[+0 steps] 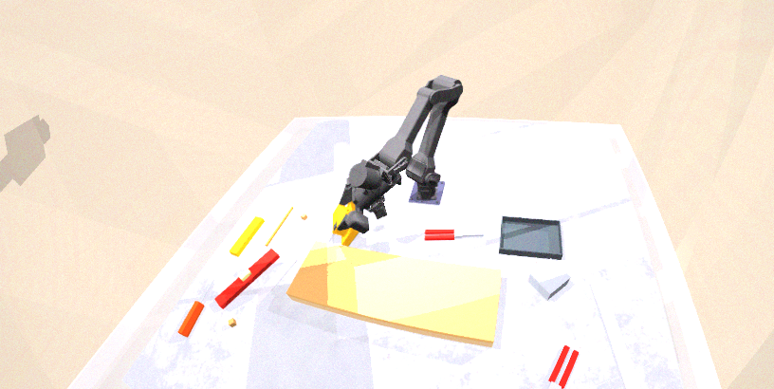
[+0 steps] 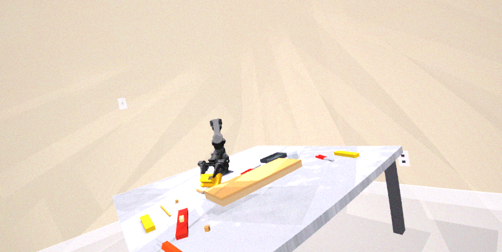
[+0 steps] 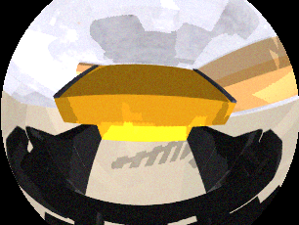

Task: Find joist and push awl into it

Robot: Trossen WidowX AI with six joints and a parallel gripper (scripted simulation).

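The stud finder lies 10 mm ahead of my gripper tip, 10 mm to the left of it and 10 mm below it. Also, from my gripper tip: square light: 30 mm ahead; then thin orange stick: 20 mm behind, 250 mm to the right, 70 mm below; then awl: 20 mm behind, 30 mm to the right, 70 mm below.
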